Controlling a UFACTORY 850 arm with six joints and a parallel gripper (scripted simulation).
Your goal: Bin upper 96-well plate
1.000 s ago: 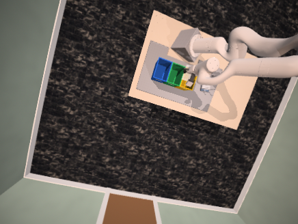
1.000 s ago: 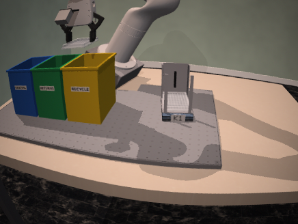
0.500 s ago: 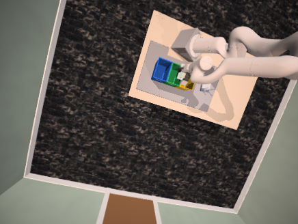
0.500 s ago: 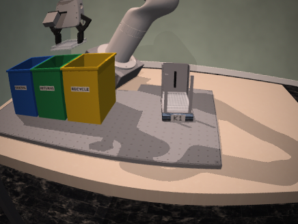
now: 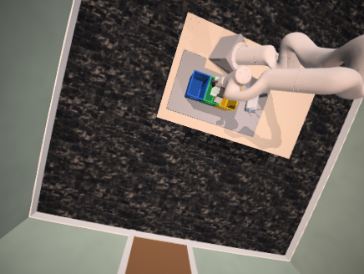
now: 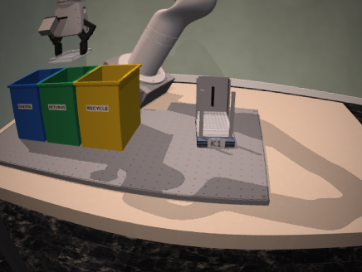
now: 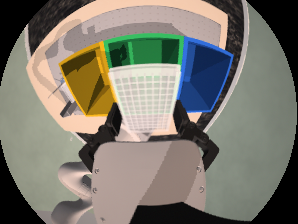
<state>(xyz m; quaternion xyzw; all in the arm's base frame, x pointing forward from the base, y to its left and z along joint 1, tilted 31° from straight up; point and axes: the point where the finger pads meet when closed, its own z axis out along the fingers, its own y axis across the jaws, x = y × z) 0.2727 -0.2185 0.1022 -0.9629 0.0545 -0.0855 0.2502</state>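
The blue general bin lies 150 mm below my hand, 130 mm to the right of it and 10 mm ahead of it. Also, from my hand: green returns bin: 150 mm below, 20 mm ahead; yellow recycle bin: 150 mm below, 130 mm to the left, 20 mm ahead.
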